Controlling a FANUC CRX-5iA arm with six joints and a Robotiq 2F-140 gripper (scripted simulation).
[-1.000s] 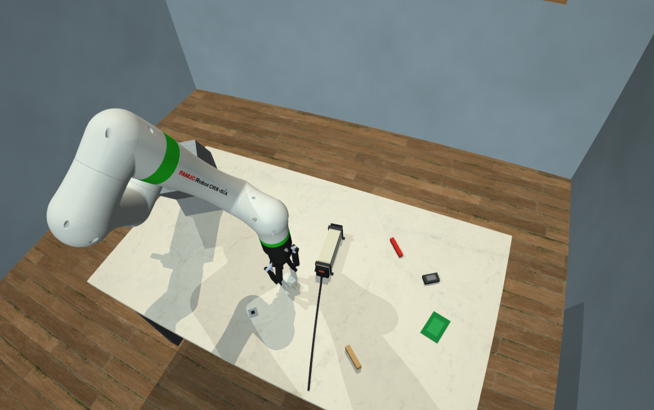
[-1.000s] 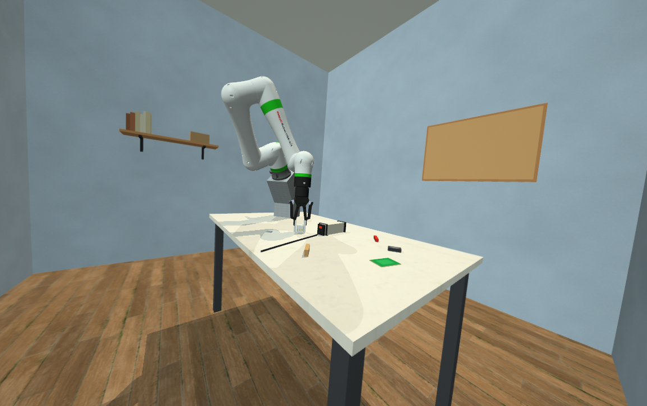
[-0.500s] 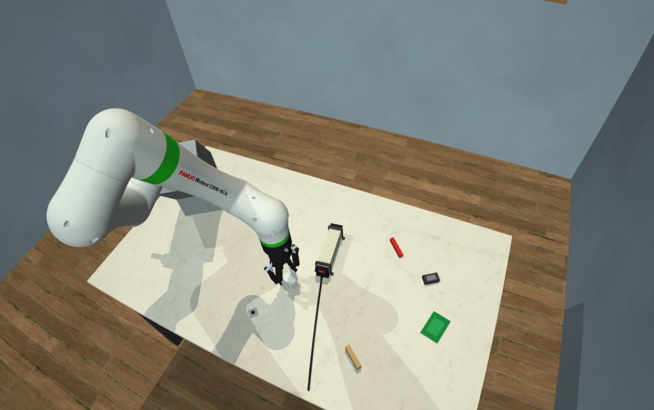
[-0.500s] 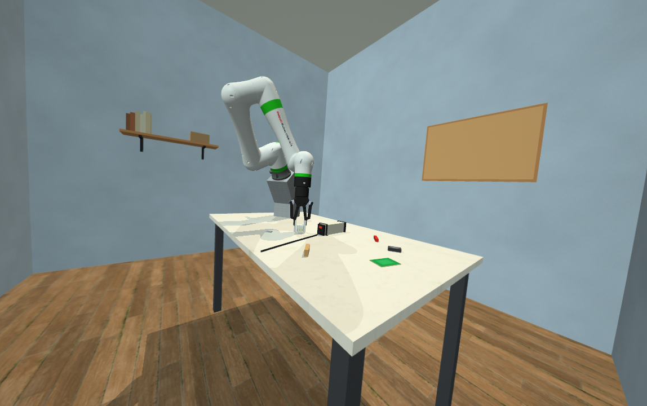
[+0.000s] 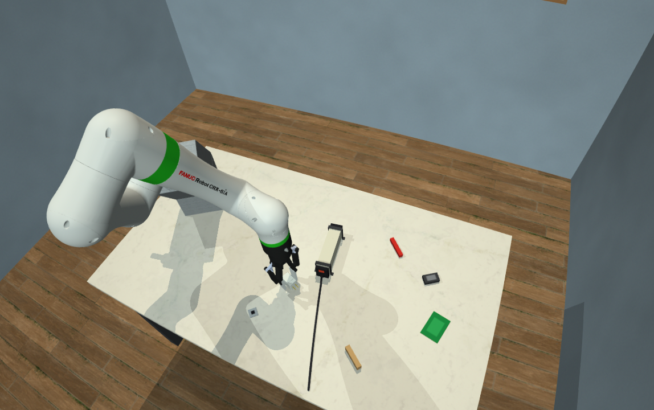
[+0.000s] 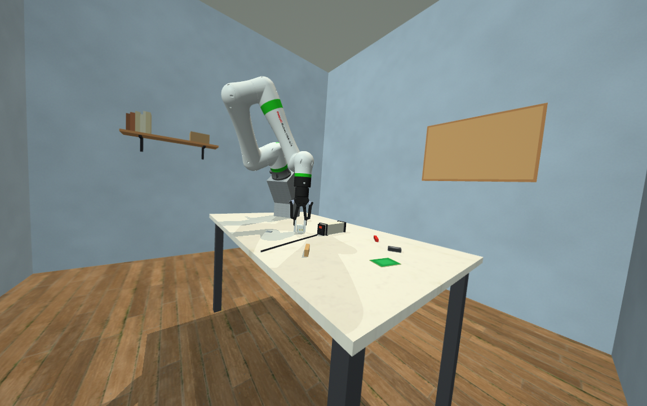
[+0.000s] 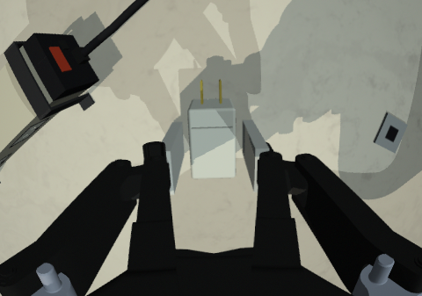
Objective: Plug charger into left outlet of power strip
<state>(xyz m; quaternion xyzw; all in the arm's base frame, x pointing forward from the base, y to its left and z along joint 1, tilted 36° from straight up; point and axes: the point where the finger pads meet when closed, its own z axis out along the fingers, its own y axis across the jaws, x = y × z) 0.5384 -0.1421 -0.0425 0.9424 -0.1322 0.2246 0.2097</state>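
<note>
Right now my hand is 10 mm short of the white charger, 10 mm to the left of it and 10 mm above it. Also, from my hand: grey square tile: 60 mm behind, 150 mm to the right, 30 mm below.
</note>
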